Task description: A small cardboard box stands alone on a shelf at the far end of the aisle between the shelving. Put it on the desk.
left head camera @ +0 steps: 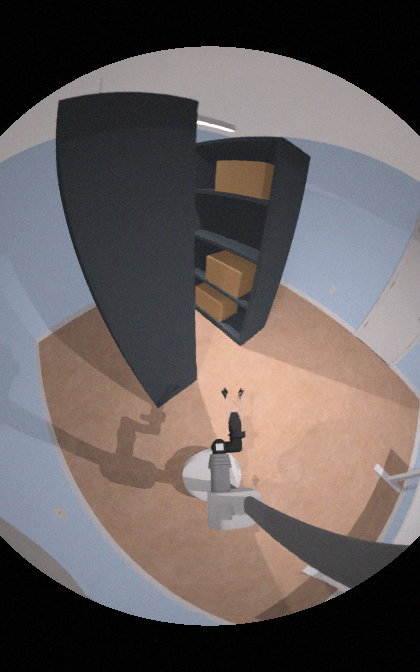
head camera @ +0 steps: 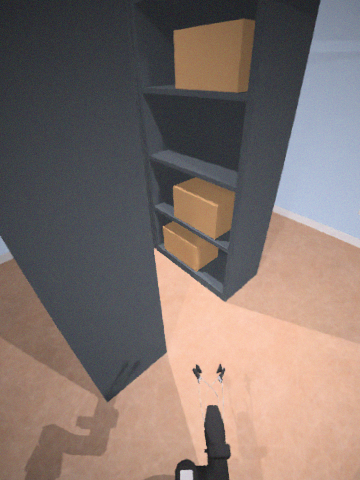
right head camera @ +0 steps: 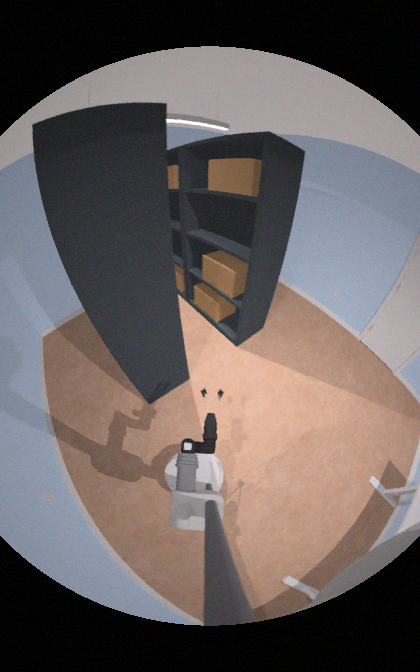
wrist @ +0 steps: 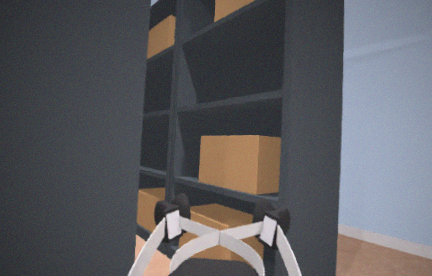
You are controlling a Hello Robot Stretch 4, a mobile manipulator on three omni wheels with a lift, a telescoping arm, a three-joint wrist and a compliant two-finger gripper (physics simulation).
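Frame: origin at the robot's base, x right, y ahead, z up, level; metres.
Where they show: gripper, fingertip midpoint: [head camera: 208, 364] [wrist: 222, 211].
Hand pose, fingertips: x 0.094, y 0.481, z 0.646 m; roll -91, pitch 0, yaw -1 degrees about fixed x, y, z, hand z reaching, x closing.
Observation:
Each offset is from my fingertips to the top centre of the thing.
My gripper [head camera: 209, 372] [left head camera: 233, 393] [right head camera: 212, 394] [wrist: 222, 211] is open and empty, held out above the floor in front of the shelving. The near shelving unit [head camera: 75, 175] [left head camera: 130, 225] [right head camera: 110, 225] [wrist: 70, 125] turns its plain dark end panel to me and hides much of the aisle. I cannot make out the small box standing alone at the far end of the aisle in any view. White legs of what looks like the desk [left head camera: 388, 478] [right head camera: 384, 491] show at the lower right of both side head views.
The other shelving unit [head camera: 270, 150] [left head camera: 285, 225] [right head camera: 280, 225] [wrist: 312, 125] stands behind to the right. It holds several larger cardboard boxes, among them a top one {dy +1.140, dx +0.170, dz +1.044 m} [head camera: 207, 57] and a lower one {dy +1.193, dx +0.124, dz +0.130 m} [head camera: 195, 207] [wrist: 227, 162]. The aisle opening lies between the two units. Blue walls surround the room.

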